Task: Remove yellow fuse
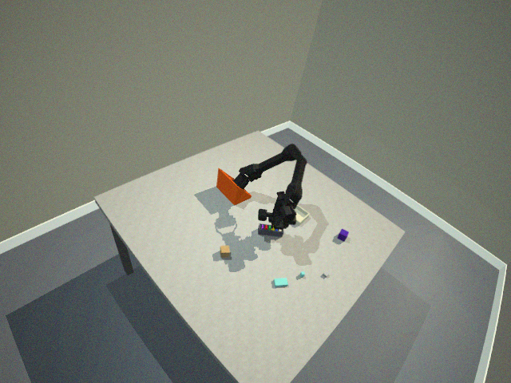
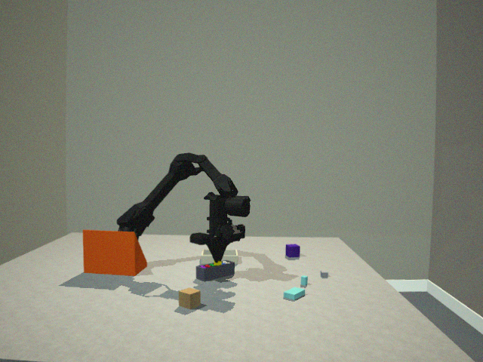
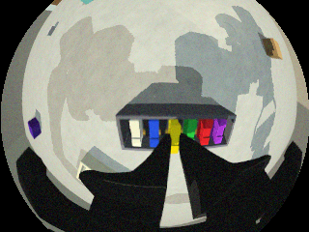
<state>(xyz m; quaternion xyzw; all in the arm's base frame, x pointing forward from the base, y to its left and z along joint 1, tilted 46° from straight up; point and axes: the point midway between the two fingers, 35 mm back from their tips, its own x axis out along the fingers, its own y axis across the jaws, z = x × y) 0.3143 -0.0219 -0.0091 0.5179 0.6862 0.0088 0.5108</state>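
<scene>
My gripper tip is now 200 mm to the right of the cream tray, 40 mm above it and 10 mm past it. The rest, counted from my gripper tip: yellow fuse (10 mm below); small cyan block (270 mm ahead, 70 mm to the right, 30 mm below); tan cube (280 mm to the right, 50 mm behind, 30 mm below).
</scene>
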